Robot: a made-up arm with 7 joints.
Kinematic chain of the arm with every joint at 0, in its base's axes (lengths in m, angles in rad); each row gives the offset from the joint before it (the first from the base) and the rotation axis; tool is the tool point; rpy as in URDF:
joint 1: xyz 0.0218 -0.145 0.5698 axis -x
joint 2: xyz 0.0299 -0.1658 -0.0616 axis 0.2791 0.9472 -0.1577
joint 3: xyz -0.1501 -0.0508 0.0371 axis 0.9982 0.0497 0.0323
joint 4: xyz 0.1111 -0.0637 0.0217 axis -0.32 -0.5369 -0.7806
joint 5: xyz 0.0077 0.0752 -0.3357 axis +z
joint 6: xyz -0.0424 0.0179 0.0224 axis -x
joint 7: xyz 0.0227 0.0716 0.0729 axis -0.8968 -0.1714 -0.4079
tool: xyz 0.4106 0.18 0.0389 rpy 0 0 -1.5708
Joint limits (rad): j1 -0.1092..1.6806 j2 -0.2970..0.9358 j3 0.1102..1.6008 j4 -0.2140..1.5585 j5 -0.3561..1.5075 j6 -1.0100..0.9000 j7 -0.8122..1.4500
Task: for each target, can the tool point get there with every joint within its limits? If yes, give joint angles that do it. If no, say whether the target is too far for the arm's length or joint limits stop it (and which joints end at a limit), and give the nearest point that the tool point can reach.
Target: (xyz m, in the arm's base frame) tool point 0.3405 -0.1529 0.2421
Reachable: yes | joints 0.6414 0.7229 0.6142 0.1083 0.3880 0.7539 0.8405
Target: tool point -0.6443 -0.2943 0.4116
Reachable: no: joint limits stop it (at a limit: joint 1, joint 2, joint 4, joint 5, joint 7) | nearest point -0.5101 -0.2554 0.4077 | short by 0.140 m
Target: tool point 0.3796 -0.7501 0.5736
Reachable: yes | joints 0.5745 0.3283 0.7869 1.1320 0.0619 -0.1163 1.0120
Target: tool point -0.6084 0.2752 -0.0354
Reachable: no: joint limits stop it (at a limit: joint 1, joint 2, joint 4, joint 5, joint 6) | nearest point -0.3816 0.0471 0.1675 | short by 0.380 m
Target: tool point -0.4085 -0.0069 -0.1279
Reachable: no: joint limits stop it (at a limit: joint 2, joint 3, joint 5, joint 6) | nearest point -0.3208 -0.0472 0.0757 | short by 0.225 m
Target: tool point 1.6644 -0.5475 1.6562
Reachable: no: too far | nearest point 0.6484 -0.3574 1.1430 | short by 1.154 m
